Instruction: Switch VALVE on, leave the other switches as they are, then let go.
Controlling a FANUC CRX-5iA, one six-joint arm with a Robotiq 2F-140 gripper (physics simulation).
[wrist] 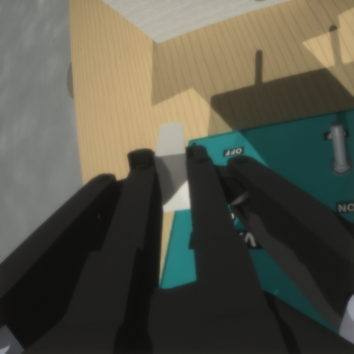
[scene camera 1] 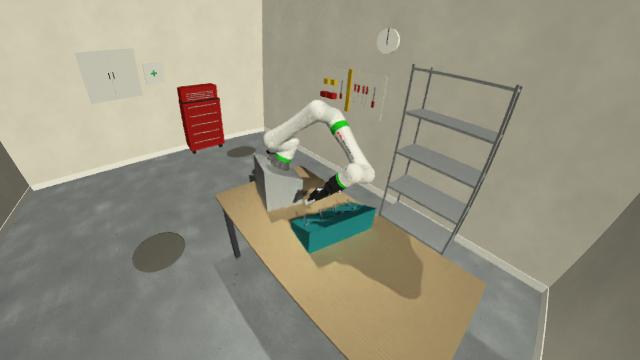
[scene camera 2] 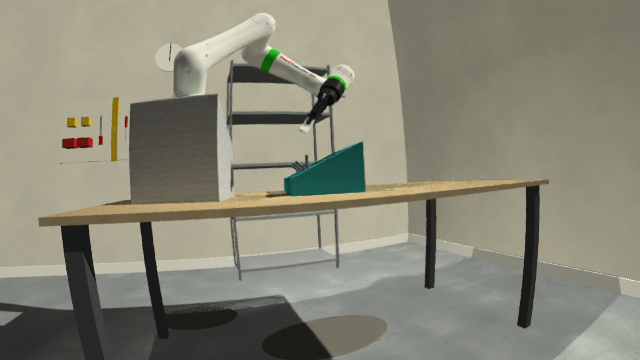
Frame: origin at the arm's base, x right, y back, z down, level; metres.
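Seen in the pictures: gripper, fingertip midpoint: (scene camera 1: 305,202) (scene camera 2: 302,131); arm's base, link origin: (scene camera 1: 279,165) (scene camera 2: 181,129).
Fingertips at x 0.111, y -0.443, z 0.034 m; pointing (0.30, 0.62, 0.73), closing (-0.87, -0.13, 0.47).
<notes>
Offsets run from my fingertips to a thing's top centre. "*": to the spot under its first point. Level surfaces: height alone.
The teal sloped switch box (scene camera 1: 340,232) (scene camera 2: 332,175) (wrist: 300,150) stands on the table with several grey levers. VALVE's label (wrist: 250,240) is partly hidden behind my fingers in the wrist view, and its lever is hidden there. The lever at the box's near-left end @(* dy -0.014, dx +0.011, dz +0.120 m) (scene camera 1: 305,219) shows small. In scene camera 2 one lever @(dy -0.007, dx +0.011, dz +0.086 m) (scene camera 2: 306,161) stands steeper than the others, which lean toward the pedestal. The neighbouring lever (wrist: 338,145) points to OFF. My gripper (scene camera 1: 309,201) (scene camera 2: 304,128) (wrist: 173,142) is shut and empty, above the low side of the box, touching no lever.
The grey pedestal (scene camera 1: 282,187) (scene camera 2: 175,150) (wrist: 200,17) carries the arm beside the box's low side. The wooden table @(dz +0.227 m) (scene camera 1: 390,310) (scene camera 2: 450,188) (wrist: 110,100) bears both. A metal shelf rack (scene camera 1: 398,150) stands behind the table, and a red tool cabinet (scene camera 1: 202,122) stands by the far wall.
</notes>
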